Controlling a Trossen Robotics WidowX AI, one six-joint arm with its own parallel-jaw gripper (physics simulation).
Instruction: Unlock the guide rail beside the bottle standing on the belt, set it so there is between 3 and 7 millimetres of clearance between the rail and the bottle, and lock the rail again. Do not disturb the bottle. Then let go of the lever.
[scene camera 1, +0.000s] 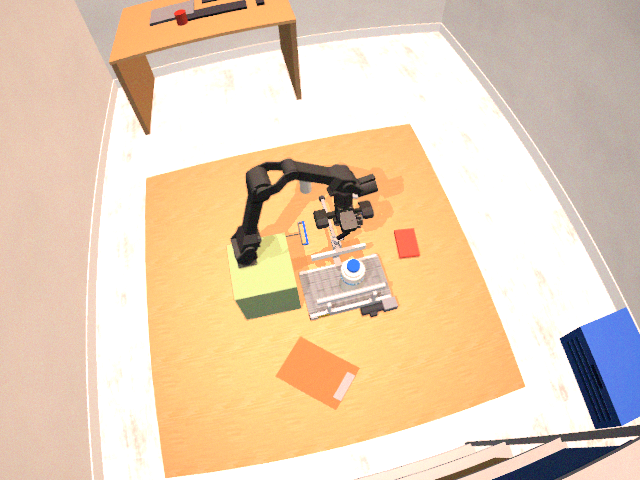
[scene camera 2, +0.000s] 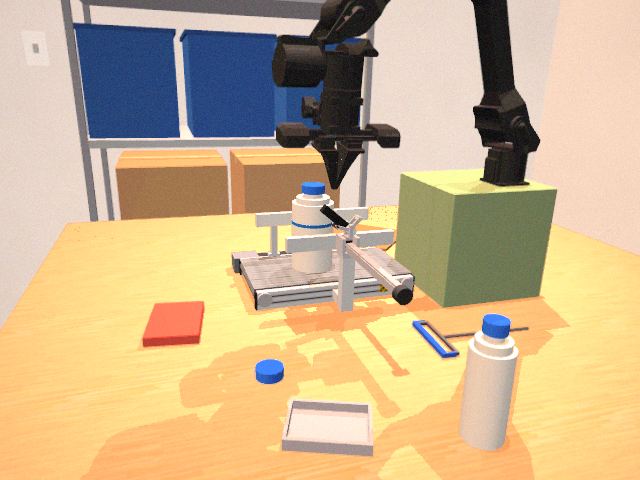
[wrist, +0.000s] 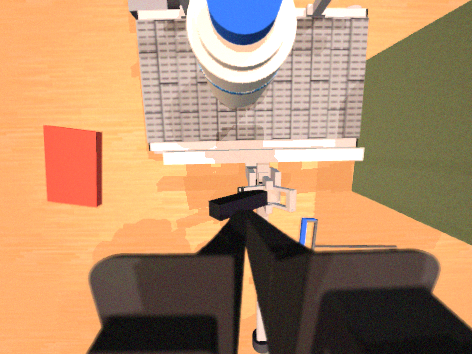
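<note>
A white bottle with a blue cap (scene camera 1: 353, 273) (scene camera 2: 312, 211) (wrist: 240, 65) stands upright on the grey belt (scene camera 1: 320, 284) (scene camera 2: 273, 271) (wrist: 165, 100). The near guide rail (scene camera 1: 320, 255) (scene camera 2: 310, 243) (wrist: 190, 158) runs along the belt's edge, with a visible gap to the bottle. The black lever (scene camera 1: 342, 235) (scene camera 2: 333, 215) (wrist: 237, 204) sits on the rail's clamp and points obliquely to one side. My gripper (scene camera 2: 335, 187) (wrist: 244, 217) is shut and empty, pointing down, with its tips above the lever and apart from it in the scene camera 2 view. Exact clearance cannot be read.
A rod (scene camera 2: 377, 268) (wrist: 259, 320) sticks out from the clamp. The far rail (scene camera 1: 351, 293) (scene camera 2: 271, 219) stands behind the bottle. A green box (scene camera 1: 266, 273) (scene camera 2: 496, 242) (wrist: 425, 125) bears the arm. A red block (scene camera 1: 406, 242) (scene camera 2: 174, 322) (wrist: 72, 165), another bottle (scene camera 2: 488, 392) and a tray (scene camera 2: 328, 445) are nearby.
</note>
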